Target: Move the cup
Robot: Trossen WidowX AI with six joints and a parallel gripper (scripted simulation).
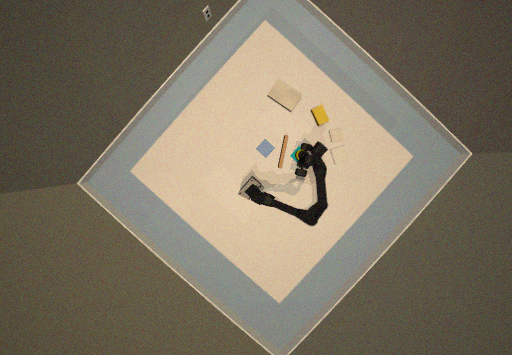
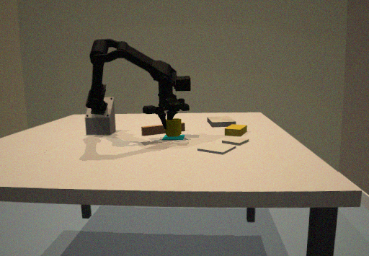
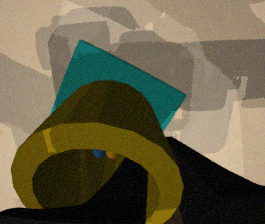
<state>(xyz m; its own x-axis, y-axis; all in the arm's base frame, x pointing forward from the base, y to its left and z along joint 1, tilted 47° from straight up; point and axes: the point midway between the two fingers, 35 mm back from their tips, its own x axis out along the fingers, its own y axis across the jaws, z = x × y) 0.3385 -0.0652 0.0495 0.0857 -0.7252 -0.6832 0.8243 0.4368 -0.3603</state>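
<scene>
Now: gripper tip 2 cm short of the olive-yellow cup and 2 cm to the right of it. The rest, counted from my gripper tip: blue marble 2 cm ahead, 3 cm to the left, 2 cm below; teal pad 2 cm ahead, 2 cm to the left, 5 cm below; wooden bar 4 cm behind, 11 cm to the left, 3 cm below.
</scene>
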